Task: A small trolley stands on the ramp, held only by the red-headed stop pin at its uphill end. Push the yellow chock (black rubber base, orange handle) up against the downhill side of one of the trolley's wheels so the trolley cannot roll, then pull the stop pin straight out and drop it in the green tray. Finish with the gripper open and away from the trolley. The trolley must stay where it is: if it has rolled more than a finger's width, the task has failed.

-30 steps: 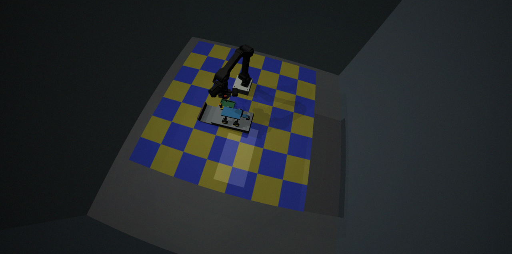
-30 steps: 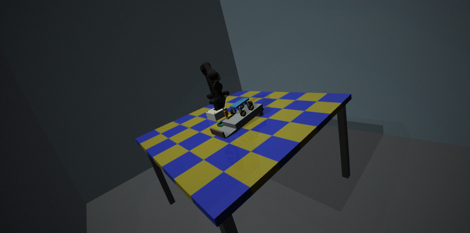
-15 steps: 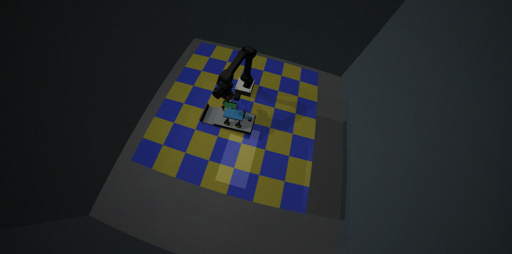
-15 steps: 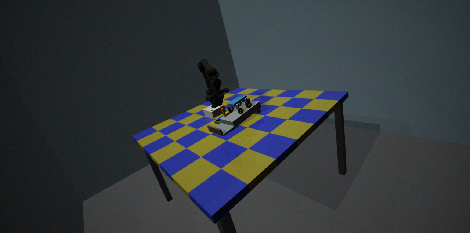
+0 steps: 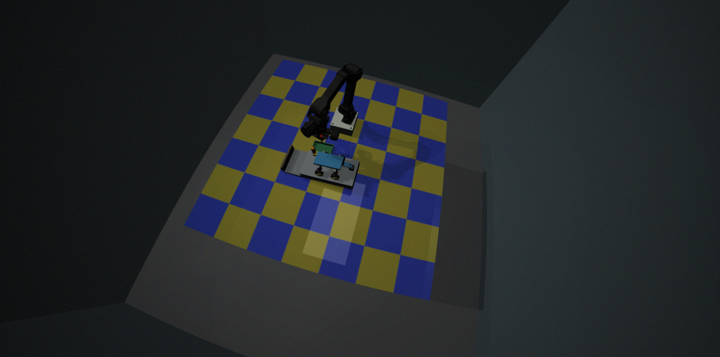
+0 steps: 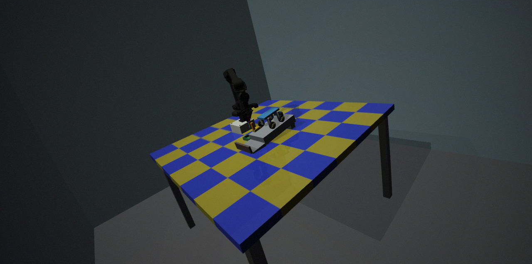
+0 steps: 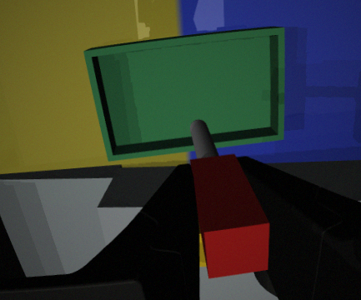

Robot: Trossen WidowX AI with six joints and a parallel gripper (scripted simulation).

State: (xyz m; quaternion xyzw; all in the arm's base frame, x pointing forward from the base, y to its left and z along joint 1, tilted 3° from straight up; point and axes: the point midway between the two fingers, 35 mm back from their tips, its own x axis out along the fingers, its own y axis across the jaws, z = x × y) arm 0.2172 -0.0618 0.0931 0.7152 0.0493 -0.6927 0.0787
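The green tray lies 12 cm below my gripper tip. The rest, counted from my gripper tip: yellow chock 7 cm ahead, 3 cm below, 1 cm to the left; then blue trolley 11 cm ahead, 10 cm to the left; then red-headed stop pin right at my gripper tip.
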